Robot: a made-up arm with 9 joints. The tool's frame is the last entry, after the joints.
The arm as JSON. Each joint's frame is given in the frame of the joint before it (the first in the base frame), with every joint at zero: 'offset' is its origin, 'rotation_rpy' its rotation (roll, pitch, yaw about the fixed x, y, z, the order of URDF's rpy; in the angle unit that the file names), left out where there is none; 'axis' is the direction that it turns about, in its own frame. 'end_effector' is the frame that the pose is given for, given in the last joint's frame.
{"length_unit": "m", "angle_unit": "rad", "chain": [
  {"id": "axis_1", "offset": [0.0, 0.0, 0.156], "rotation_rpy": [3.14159, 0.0, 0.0], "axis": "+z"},
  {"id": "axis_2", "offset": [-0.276, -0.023, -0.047], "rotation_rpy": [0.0, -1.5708, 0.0], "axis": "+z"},
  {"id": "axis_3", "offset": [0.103, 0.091, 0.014], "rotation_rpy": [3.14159, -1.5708, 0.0], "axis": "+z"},
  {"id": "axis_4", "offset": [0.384, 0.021, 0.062], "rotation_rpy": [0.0, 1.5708, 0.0], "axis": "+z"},
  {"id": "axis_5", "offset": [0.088, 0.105, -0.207], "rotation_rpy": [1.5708, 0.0, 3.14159], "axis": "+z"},
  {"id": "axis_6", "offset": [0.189, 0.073, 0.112], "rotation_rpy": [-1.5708, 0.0, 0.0], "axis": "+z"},
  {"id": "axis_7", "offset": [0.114, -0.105, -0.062], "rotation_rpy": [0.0, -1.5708, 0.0], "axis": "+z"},
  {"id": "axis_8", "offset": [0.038, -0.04, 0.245], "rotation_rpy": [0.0, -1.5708, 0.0], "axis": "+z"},
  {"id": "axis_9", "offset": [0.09, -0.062, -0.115], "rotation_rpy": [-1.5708, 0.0, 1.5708], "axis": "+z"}
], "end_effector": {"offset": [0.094, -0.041, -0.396], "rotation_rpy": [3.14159, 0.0, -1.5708]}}
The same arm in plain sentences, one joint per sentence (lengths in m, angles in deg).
The arm has nine revolute joints in a row. What follows holds with every joint at zero, and every direction is one of the base frame's.
The first joint is mounted 0.156 m along +z from the base frame's origin and turns about -z.
The second joint is mounted 0.276 m along -x and 0.023 m along +y and 0.047 m along +z from the first joint and turns about -x.
The third joint is mounted 0.014 m along -x and 0.091 m along -y and 0.103 m along -z from the second joint and turns about -z.
The fourth joint is mounted 0.384 m along -x and 0.021 m along +y and 0.062 m along -z from the third joint and turns about -x.
The fifth joint is mounted 0.207 m along +x and 0.105 m along +y and 0.088 m along +z from the fourth joint and turns about +y.
The sixth joint is mounted 0.073 m along -x and 0.112 m along +y and 0.189 m along -z from the fifth joint and turns about -x.
The seventh joint is mounted 0.062 m along +x and 0.105 m along +y and 0.114 m along -z from the sixth joint and turns about +z.
The eighth joint is mounted 0.038 m along -x and 0.04 m along +y and 0.245 m along +z from the seventh joint and turns about +x.
The ninth joint is mounted 0.115 m along -x and 0.062 m along +y and 0.09 m along +z from the eighth joint and turns about -z.
The tool frame, which is the frame that the pose is given for, is mounted 0.041 m along +x and 0.094 m along -y and 0.396 m along +z from the ninth joint; its axes are the base frame's turned by roll 0, pitch 0 and yaw 0 deg (as in URDF: about the fixed x, then y, then z).

